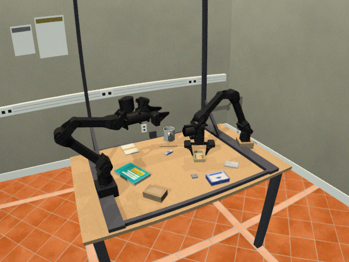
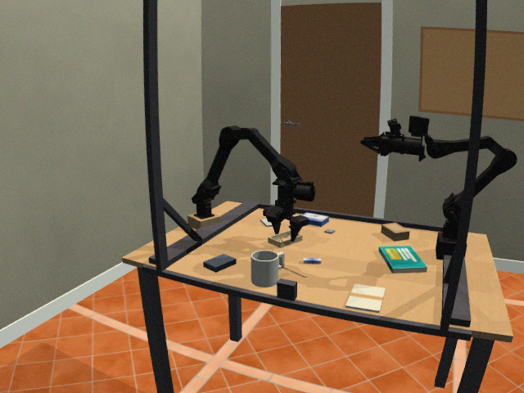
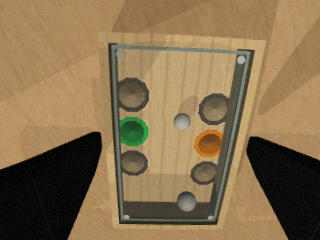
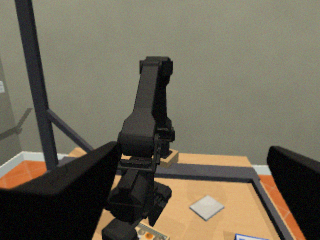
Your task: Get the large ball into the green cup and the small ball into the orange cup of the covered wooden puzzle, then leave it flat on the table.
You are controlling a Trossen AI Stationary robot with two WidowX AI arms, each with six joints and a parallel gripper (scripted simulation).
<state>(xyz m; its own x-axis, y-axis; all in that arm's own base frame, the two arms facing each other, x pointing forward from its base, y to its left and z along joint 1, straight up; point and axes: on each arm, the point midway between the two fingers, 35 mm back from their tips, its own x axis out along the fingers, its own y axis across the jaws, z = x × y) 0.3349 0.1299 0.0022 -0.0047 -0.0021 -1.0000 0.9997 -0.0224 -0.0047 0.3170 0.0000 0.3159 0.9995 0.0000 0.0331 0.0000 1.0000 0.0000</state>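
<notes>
Right now the covered wooden puzzle is 40 mm below my left hand. Round my left hand: notepad: 340 mm to the right, 330 mm behind, 40 mm below; grey square: 150 mm ahead, 140 mm to the right, 40 mm below.
</notes>
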